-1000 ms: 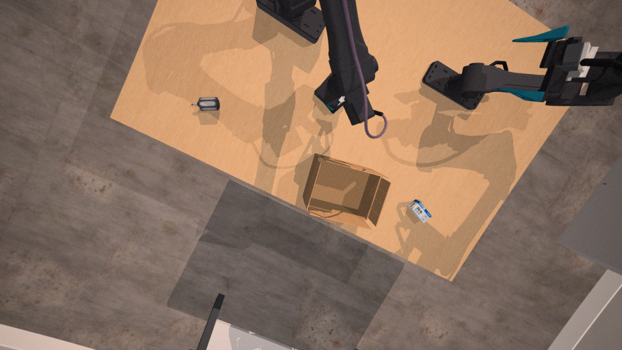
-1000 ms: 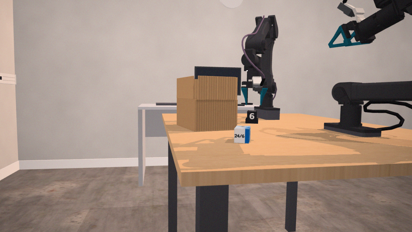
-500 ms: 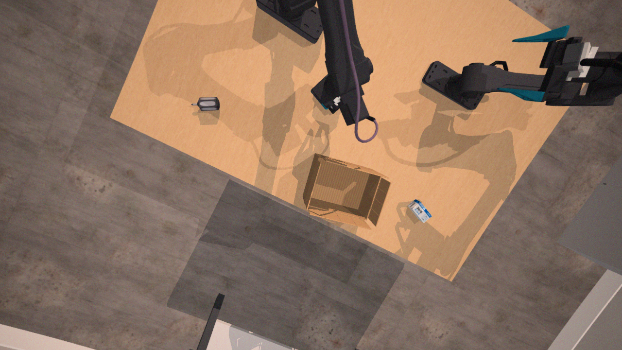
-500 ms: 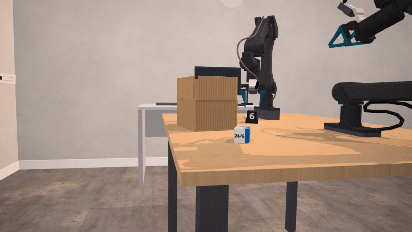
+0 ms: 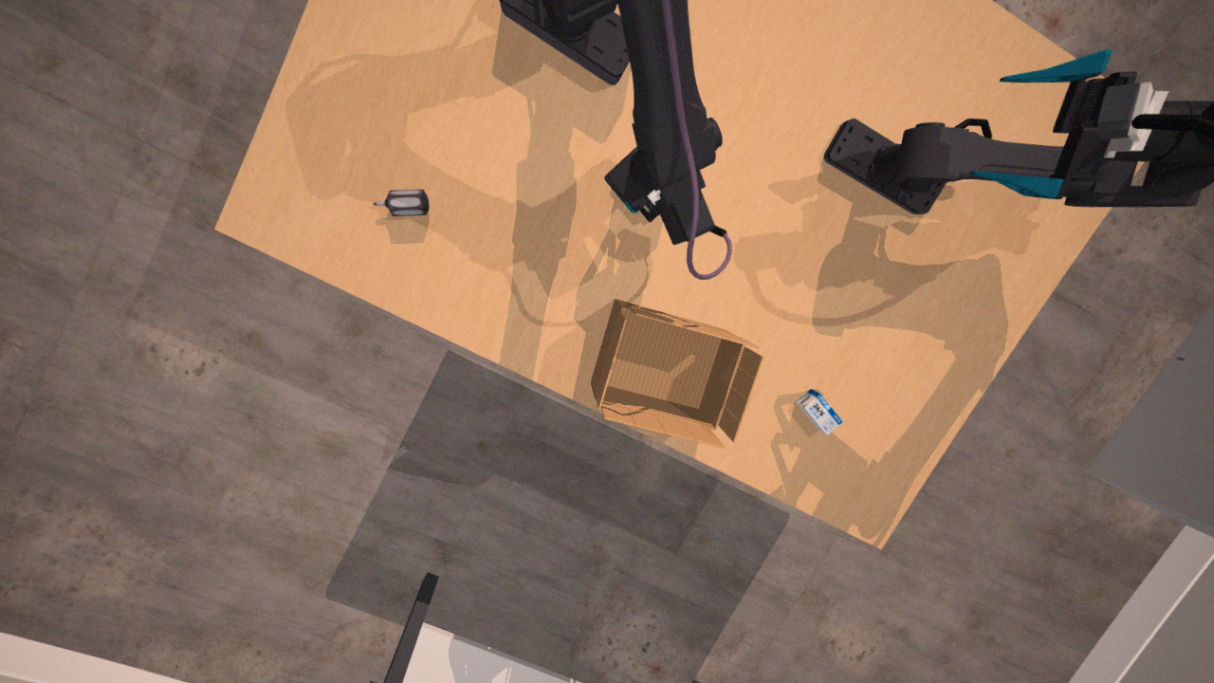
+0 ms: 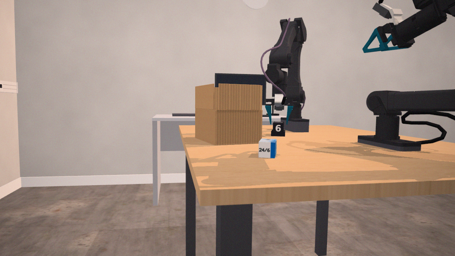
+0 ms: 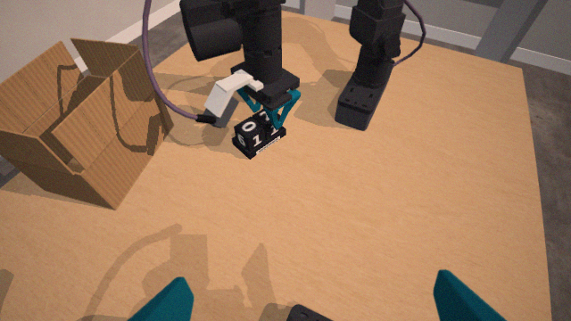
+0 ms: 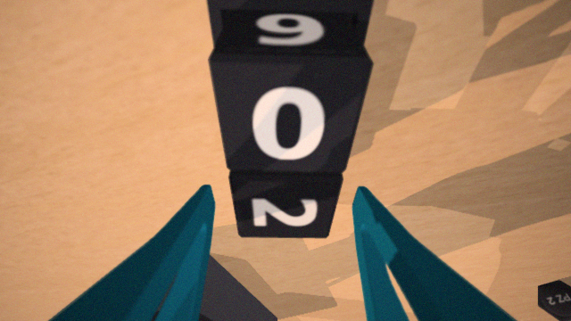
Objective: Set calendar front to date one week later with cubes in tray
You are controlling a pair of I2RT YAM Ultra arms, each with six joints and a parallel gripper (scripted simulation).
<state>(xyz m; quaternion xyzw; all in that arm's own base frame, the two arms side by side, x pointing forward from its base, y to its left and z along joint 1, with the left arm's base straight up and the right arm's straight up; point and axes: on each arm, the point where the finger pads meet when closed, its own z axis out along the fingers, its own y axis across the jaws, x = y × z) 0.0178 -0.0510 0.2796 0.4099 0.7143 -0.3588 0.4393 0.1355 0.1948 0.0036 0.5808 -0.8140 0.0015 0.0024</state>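
Observation:
The black calendar tray lies 10 mm ahead of my right hand, 20 mm to the left of it and 40 mm below it. The rest, counted from my right hand: staples box 250 mm ahead, 450 mm to the left, 30 mm below.

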